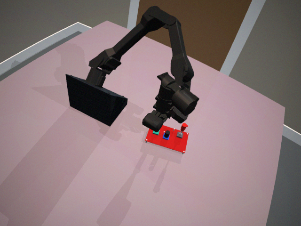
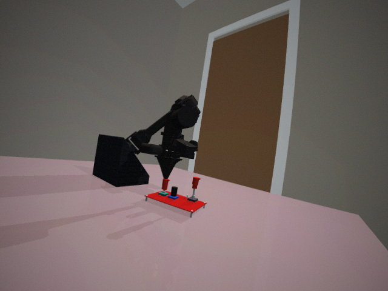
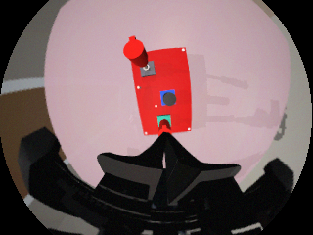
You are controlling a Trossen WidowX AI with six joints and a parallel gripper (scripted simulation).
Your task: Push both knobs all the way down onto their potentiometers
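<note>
The green potentiometer is 30 mm below my gripper tip.
</note>
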